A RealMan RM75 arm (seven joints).
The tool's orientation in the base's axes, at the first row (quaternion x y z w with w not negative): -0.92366 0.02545 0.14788 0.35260
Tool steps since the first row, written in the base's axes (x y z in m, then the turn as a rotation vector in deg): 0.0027 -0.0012 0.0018 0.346 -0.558 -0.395; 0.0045 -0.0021 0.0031 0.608 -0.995 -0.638; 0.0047 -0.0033 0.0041 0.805 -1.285 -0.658; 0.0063 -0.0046 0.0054 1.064 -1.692 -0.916; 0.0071 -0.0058 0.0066 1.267 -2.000 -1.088; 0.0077 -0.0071 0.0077 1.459 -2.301 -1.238; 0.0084 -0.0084 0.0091 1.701 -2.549 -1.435; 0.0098 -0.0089 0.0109 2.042 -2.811 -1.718; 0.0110 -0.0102 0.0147 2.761 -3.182 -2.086
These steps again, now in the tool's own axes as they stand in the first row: 0.0020 -0.0007 -0.0028 0.413 0.620 -0.176; 0.0033 -0.0011 -0.0047 0.709 1.065 -0.359; 0.0031 -0.0009 -0.0063 0.887 1.266 -0.587; 0.0042 -0.0010 -0.0085 1.186 1.698 -0.738; 0.0045 -0.0010 -0.0103 1.412 2.009 -0.871; 0.0047 -0.0008 -0.0121 1.622 2.302 -1.012; 0.0049 -0.0008 -0.0141 1.896 2.578 -1.098; 0.0057 -0.0018 -0.0161 2.289 2.906 -1.158; 0.0056 -0.0035 -0.0199 3.062 3.312 -1.325
